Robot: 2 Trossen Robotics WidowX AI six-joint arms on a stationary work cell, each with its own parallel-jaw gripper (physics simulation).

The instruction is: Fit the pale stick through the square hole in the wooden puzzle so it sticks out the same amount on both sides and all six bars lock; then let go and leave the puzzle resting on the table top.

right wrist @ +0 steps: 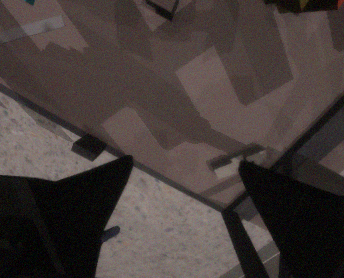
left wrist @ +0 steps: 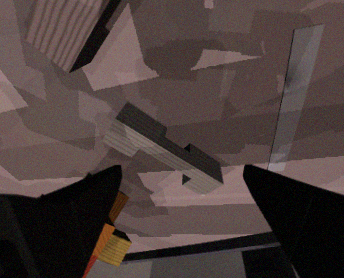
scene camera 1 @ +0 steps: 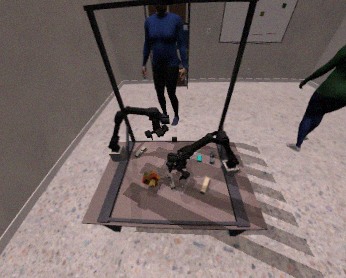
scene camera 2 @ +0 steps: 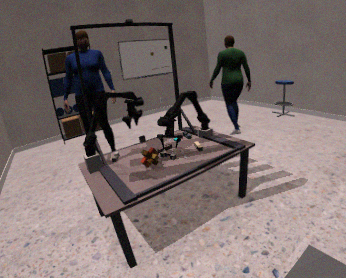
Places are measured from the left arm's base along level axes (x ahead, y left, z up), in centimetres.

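Pixels of known places: left gripper, fingertip midpoint: (left wrist: 183,170) (scene camera 1: 174,176) (scene camera 2: 169,148); right gripper, fingertip midpoint: (right wrist: 185,162) (scene camera 1: 157,138) (scene camera 2: 133,127); left arm's base, origin of the base link: (scene camera 1: 230,164) (scene camera 2: 205,128); right arm's base, origin of the base link: (scene camera 1: 115,149) (scene camera 2: 91,154).
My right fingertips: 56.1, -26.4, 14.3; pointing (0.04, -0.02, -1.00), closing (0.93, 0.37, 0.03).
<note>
Ahead of a thing's pixels: the offset from my right fingertips to its top centre, as dx, dy, dz. "spot": to the spot under its first point.
The wooden puzzle @[+8.7, +29.9, -8.9] (scene camera 1: 150,179) (scene camera 2: 149,157), a cluster of crossed red, orange and yellow bars, rests on the table top; parts show at the lower left of the left wrist view (left wrist: 117,250) and the top right of the right wrist view (right wrist: 305,4). The pale stick @[-31.8, +37.7, -17.9] (scene camera 1: 205,185) (scene camera 2: 198,145) lies on the table, apart from the puzzle. My left gripper (scene camera 1: 177,175) (scene camera 2: 169,142) (left wrist: 183,170) is open and empty, low above a grey notched bar @[-6.8, +29.6, -17.9] (left wrist: 165,150). My right gripper (scene camera 1: 155,134) (scene camera 2: 132,125) (right wrist: 185,162) is open and empty, high above the table's back part. The square hole cannot be made out.
A clear strip @[-17.4, +35.1, -21.0] (left wrist: 300,85) lies beside the grey bar. A striped brown bar @[spot: -10.8, +17.7, -17.9] (left wrist: 65,30) (right wrist: 162,7) lies near it. Another notched bar @[+18.5, -4.3, -17.9] (scene camera 1: 140,151) (right wrist: 235,162) lies at the back left. A teal block @[-34.8, +11.5, -19.6] (scene camera 1: 199,158) lies by the left arm. Frame rails edge the table.
</note>
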